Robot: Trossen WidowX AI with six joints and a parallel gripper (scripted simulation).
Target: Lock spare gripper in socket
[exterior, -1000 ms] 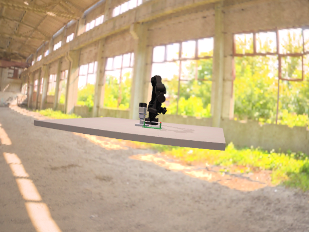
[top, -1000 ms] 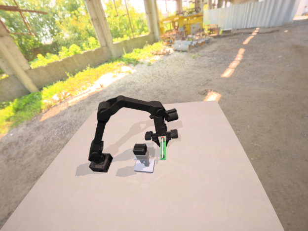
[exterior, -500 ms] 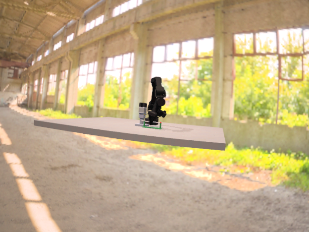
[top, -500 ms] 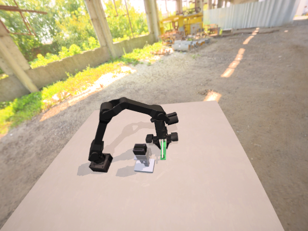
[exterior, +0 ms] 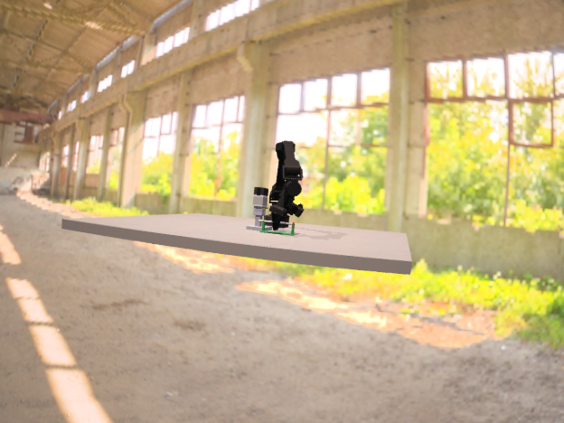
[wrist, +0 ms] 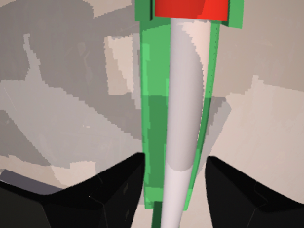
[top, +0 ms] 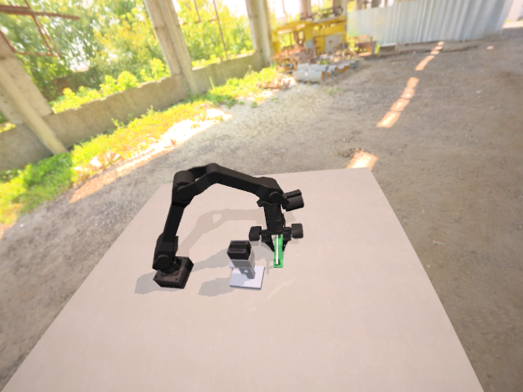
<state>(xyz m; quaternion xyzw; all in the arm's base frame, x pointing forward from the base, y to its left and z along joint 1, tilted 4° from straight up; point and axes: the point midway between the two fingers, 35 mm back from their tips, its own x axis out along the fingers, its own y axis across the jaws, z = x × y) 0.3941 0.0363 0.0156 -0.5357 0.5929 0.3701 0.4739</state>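
Now: gripper tip 10 mm to the right of the green cradle and 10 mm below it. Also, from my gripper tip: grey mount 120 mm behind, 80 mm to the right, 40 mm above; then spare gripper 110 mm behind, 110 mm above, 80 mm to the right.
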